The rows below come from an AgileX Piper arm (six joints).
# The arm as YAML. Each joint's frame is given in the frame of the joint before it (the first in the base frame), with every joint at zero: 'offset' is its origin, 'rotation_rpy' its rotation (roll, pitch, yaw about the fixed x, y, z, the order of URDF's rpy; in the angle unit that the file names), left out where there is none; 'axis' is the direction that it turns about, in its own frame. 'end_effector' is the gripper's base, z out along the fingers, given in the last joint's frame.
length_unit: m
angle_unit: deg
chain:
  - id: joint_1
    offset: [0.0, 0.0, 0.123]
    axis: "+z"
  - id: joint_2
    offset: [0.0, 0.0, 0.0]
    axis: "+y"
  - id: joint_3
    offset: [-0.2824, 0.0, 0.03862]
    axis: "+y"
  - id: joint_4
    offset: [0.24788, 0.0, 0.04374]
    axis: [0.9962, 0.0, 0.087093]
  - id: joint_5
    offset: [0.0, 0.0, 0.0]
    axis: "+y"
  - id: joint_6
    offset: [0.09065, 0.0, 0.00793]
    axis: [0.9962, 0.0, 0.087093]
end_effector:
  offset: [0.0, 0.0, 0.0]
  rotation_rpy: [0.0, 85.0, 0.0]
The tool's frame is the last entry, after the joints.
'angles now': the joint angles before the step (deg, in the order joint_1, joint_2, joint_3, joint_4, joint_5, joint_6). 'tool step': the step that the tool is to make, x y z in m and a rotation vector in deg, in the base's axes. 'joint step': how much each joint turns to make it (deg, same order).
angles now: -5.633 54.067 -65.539 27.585 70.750 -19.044
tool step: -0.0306 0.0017 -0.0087 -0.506 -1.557 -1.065
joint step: 0.033 -7.008 4.943 -1.032 -0.014 1.113
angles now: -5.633 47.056 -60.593 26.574 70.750 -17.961
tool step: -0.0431 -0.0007 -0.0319 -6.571 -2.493 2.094
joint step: 0.314 -11.282 9.855 -3.929 0.035 -4.360
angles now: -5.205 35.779 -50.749 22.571 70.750 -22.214
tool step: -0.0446 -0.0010 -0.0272 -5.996 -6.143 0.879
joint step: 0.082 -13.316 7.732 -3.630 -0.005 -3.206
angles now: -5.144 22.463 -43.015 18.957 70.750 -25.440
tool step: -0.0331 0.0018 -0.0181 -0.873 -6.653 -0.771
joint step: 0.017 -11.227 4.351 -0.825 -0.014 0.617
